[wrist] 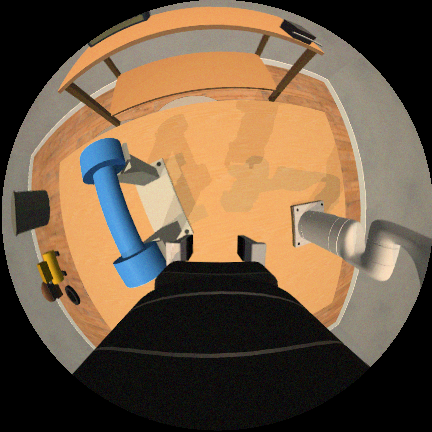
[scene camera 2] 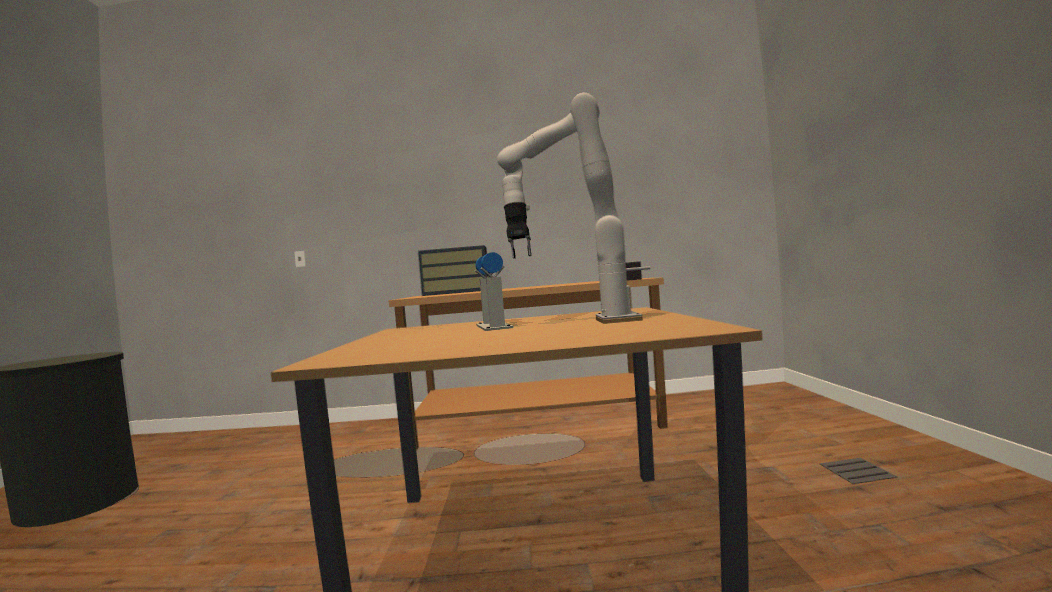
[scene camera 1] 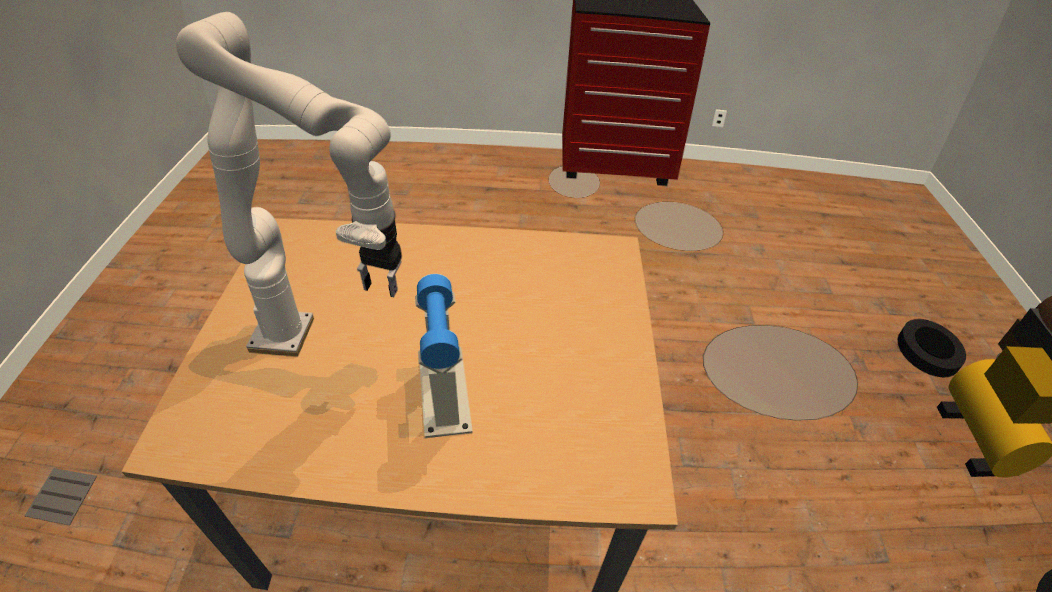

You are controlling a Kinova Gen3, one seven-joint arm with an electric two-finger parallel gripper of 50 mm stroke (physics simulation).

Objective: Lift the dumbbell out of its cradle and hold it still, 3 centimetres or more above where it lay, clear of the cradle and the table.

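Where they show: gripper, fingertip midpoint: [wrist: 214, 243] [scene camera 2: 522, 256] [scene camera 1: 380, 290]; arm's base, origin of the base link: [wrist: 308, 224] [scene camera 2: 615, 314] [scene camera 1: 283, 328].
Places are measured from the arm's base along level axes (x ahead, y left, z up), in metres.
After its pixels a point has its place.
The blue dumbbell [scene camera 1: 436, 316] @[x 0.392, y -0.220, z 0.229 m] [scene camera 2: 489, 264] @[x 0.399, y -0.115, z 0.204 m] [wrist: 117, 215] @[x 0.381, y -0.202, z 0.225 m] lies in the forked top of its cradle [scene camera 1: 462, 397] @[x 0.431, y -0.230, z -0.014 m] [scene camera 2: 492, 301] @[x 0.400, y -0.117, z 0.076 m] [wrist: 159, 200] @[x 0.390, y -0.215, z -0.014 m], a pale stand on the table. My gripper [scene camera 1: 379, 283] @[x 0.280, y -0.130, z 0.223 m] [scene camera 2: 520, 248] @[x 0.280, y -0.130, z 0.223 m] [wrist: 214, 243] @[x 0.280, y -0.130, z 0.223 m] is open, with nothing between the fingers, pointing down. In the first scene view it is left of the dumbbell's far head; in the second scene view the fingertips are a little right of and slightly above the visible head. In the wrist view the dumbbell is left of the fingers, its near head beside the left finger; I cannot tell whether they touch.
The wooden table [scene camera 1: 559, 382] @[x 0.650, y -0.201, z -0.021 m] [scene camera 2: 588, 342] @[x 0.236, y 0.391, z -0.022 m] [wrist: 270, 280] carries the cradle and the arm's base [scene camera 1: 278, 342] @[x -0.004, y -0.047, z 0.002 m] [scene camera 2: 618, 317] @[x 0.015, y 0.062, z -0.005 m] [wrist: 300, 242] @[x 0.043, y 0.045, z -0.001 m]. A second bench [scene camera 2: 529, 290] [wrist: 200, 20] stands behind in the second scene view. A red drawer cabinet [scene camera 1: 634, 80] stands beyond the table.
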